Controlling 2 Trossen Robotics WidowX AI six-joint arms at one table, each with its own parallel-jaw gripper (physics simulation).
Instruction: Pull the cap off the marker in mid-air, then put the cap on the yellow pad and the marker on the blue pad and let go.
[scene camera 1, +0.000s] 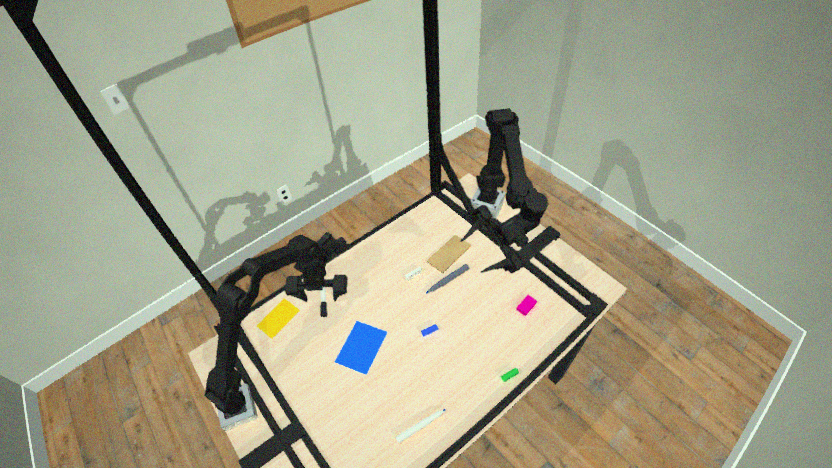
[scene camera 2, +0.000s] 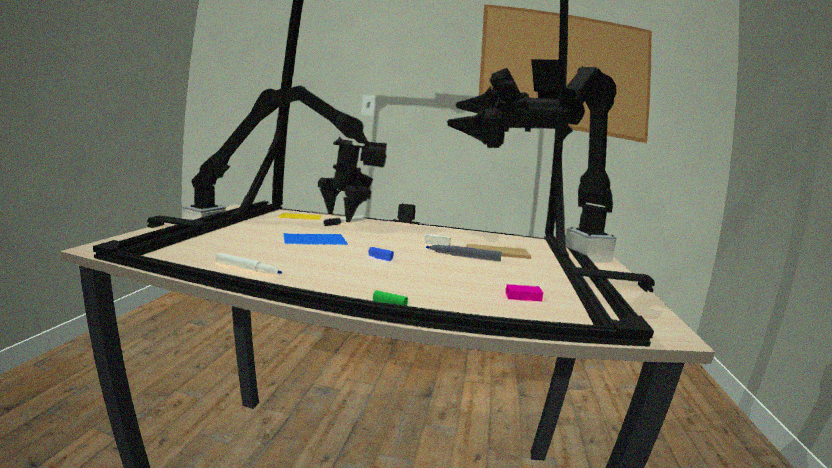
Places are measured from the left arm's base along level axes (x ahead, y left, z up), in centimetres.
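Where they show: left gripper, between the fingertips: (scene camera 1: 470, 256) (scene camera 2: 452, 113); right gripper, between the fingertips: (scene camera 1: 321, 300) (scene camera 2: 338, 218); left arm's base, origin of its link: (scene camera 1: 488, 196) (scene camera 2: 591, 232); right arm's base, origin of its link: (scene camera 1: 233, 404) (scene camera 2: 204, 206).
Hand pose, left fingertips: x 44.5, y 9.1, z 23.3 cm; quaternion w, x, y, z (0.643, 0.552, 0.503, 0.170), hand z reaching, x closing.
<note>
Each offset is from my left fingertips to the top centre of the thing.
A white marker with a black cap (scene camera 1: 323, 309) (scene camera 2: 331, 221) lies near the back of the table; its white body {dx +12.9, dy -43.8, dz -28.1 cm} (scene camera 1: 323, 294) is partly hidden by my right gripper. My right gripper (scene camera 1: 321, 296) (scene camera 2: 340, 216) is open and points down, low over the marker, with nothing held. The yellow pad {dx +25.6, dy -53.7, dz -29.9 cm} (scene camera 1: 278, 318) (scene camera 2: 299, 215) lies to the left of the marker in scene camera 1. The blue pad {dx +22.5, dy -24.2, dz -29.9 cm} (scene camera 1: 360, 347) (scene camera 2: 314, 238) lies nearer the front. My left gripper (scene camera 1: 474, 254) (scene camera 2: 453, 114) is open and empty, high above the table's right side.
A grey marker {dx -9.2, dy -10.2, dz -27.7 cm} (scene camera 1: 448, 278) (scene camera 2: 471, 252), white block {dx -6.8, dy -21.1, dz -27.8 cm} (scene camera 1: 413, 273) (scene camera 2: 437, 239) and tan pad {dx -19.7, dy -13.9, dz -29.2 cm} (scene camera 1: 449, 253) (scene camera 2: 517, 252) lie together. Blue {dx +9.6, dy -7.8, dz -27.9 cm} (scene camera 1: 429, 330) (scene camera 2: 381, 253), green {dx +13.5, dy +18.6, dz -27.9 cm} (scene camera 1: 509, 374) (scene camera 2: 390, 297) and magenta {dx -10.2, dy +16.2, dz -28.5 cm} (scene camera 1: 526, 305) (scene camera 2: 524, 292) pieces and an uncapped white pen {dx +36.0, dy +2.0, dz -28.0 cm} (scene camera 1: 421, 425) (scene camera 2: 247, 263) lie apart.
</note>
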